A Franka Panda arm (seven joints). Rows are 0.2 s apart.
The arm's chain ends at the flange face. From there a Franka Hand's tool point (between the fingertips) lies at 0.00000 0.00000 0.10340 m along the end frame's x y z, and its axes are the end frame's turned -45 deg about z.
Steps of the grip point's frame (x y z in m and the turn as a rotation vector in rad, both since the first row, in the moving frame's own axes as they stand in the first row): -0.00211, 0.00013, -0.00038, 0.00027, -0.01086, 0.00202; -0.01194, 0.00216, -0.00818, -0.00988, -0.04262, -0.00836; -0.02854, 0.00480, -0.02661, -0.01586, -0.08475, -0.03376
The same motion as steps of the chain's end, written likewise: -0.00059, 0.00081, -0.00037, -0.00749, -0.00787, 0.00202; -0.00454, 0.00612, -0.00808, -0.03712, -0.02315, -0.00836; -0.01188, 0.01614, -0.02623, -0.07114, -0.04871, -0.03376
